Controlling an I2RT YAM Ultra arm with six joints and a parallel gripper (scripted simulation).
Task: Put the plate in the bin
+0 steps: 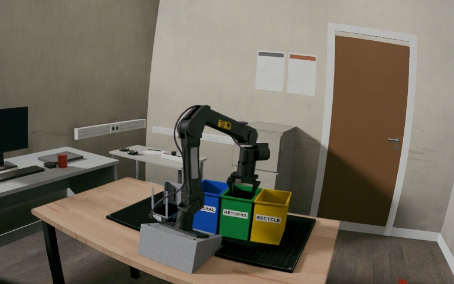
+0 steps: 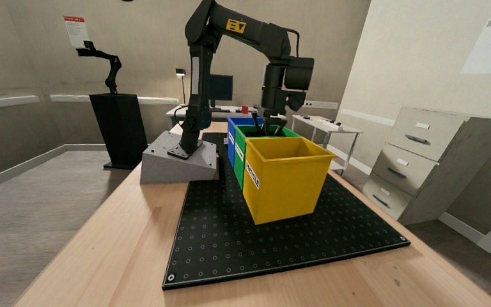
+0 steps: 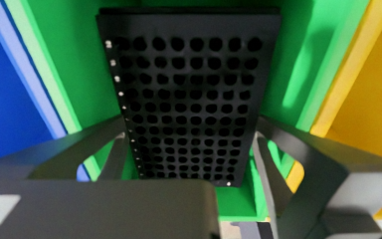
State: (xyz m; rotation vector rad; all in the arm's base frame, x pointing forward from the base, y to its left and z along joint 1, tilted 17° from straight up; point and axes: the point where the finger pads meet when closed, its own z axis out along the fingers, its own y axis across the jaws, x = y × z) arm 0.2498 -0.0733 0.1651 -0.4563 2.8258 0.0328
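The black 96-well plate is right at my hand. The rest, counted from my hand: green returns bin (7 cm below); then yellow recycle bin (4 cm ahead, 12 cm to the right, 7 cm below); then blue bin (4 cm behind, 13 cm to the left, 7 cm below).
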